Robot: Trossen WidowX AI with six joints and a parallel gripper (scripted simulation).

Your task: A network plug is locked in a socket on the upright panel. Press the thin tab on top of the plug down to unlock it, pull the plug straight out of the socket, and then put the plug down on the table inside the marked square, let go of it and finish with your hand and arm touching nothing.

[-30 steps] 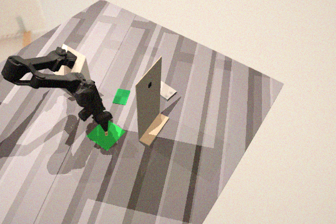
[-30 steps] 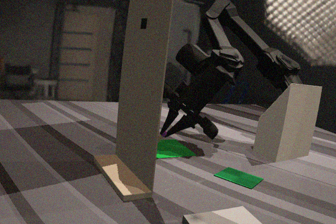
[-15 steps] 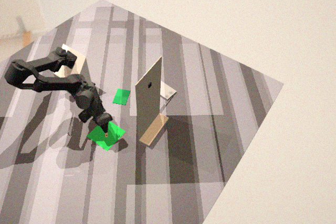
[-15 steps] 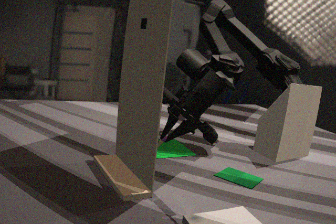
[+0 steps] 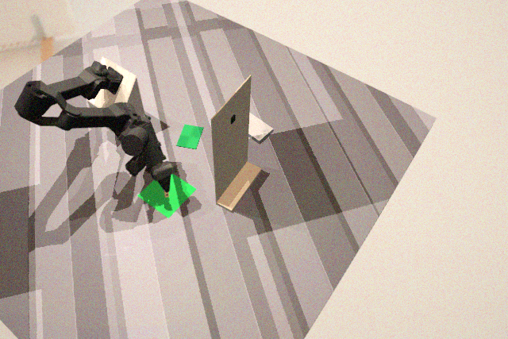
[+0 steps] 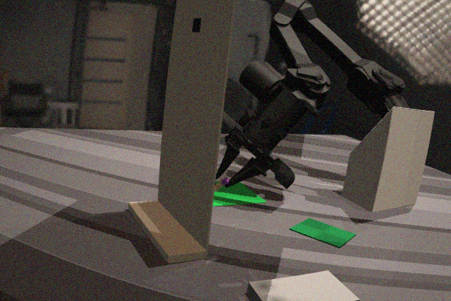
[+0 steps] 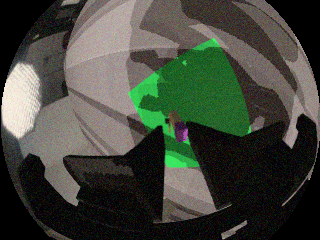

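Right now my gripper tip is right at the network plug. Round my gripper tip: flat grey slab 4 cm ahead, 36 cm to the left, 1 cm below; then upright panel 12 cm ahead, 15 cm to the left, 15 cm above.
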